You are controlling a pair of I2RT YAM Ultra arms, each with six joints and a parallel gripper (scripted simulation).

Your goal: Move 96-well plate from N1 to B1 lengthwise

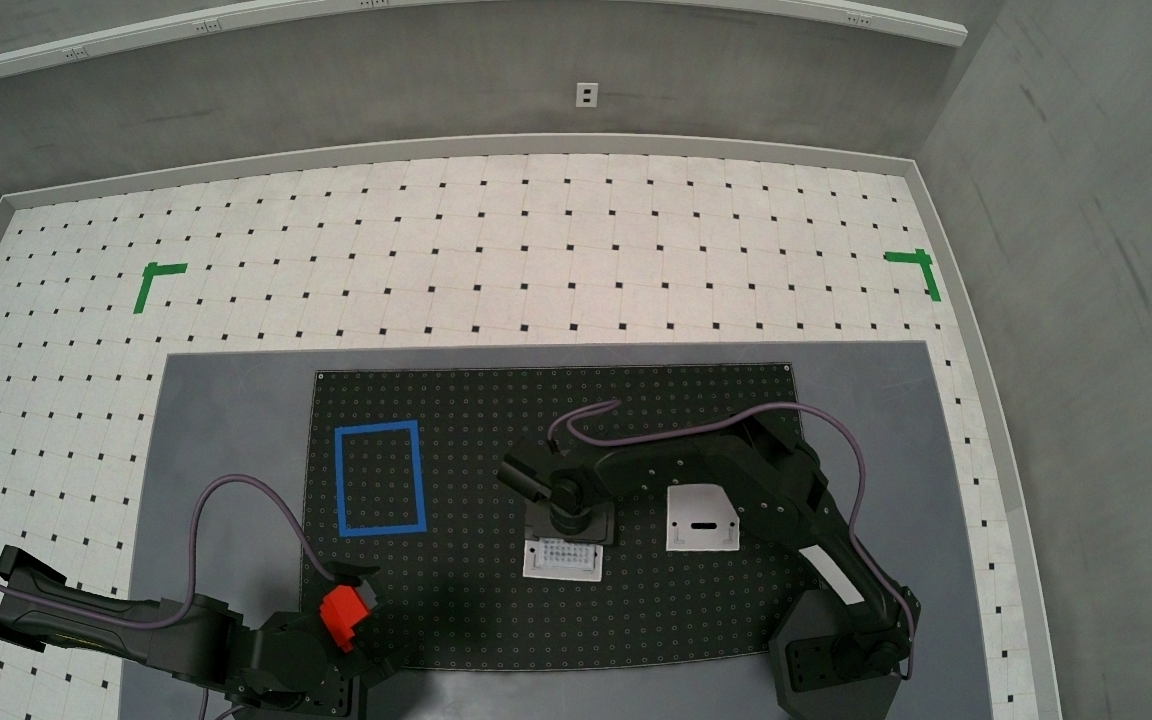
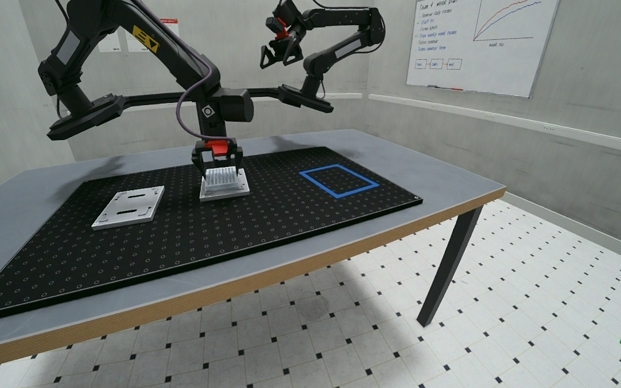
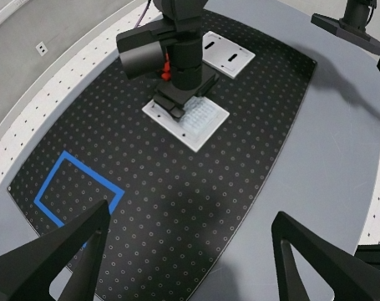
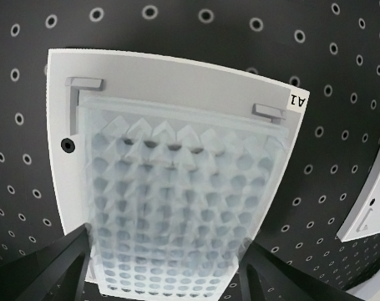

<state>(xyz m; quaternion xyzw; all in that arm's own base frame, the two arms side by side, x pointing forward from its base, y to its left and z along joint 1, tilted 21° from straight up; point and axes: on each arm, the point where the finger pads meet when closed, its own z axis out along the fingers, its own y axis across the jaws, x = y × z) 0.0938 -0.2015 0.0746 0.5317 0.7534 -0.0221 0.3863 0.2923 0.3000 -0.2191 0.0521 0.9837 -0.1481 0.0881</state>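
My right gripper is now 1 cm above the clear 96-well plate. Round my right hand: white plate nest (2 cm below, 1 cm ahead).
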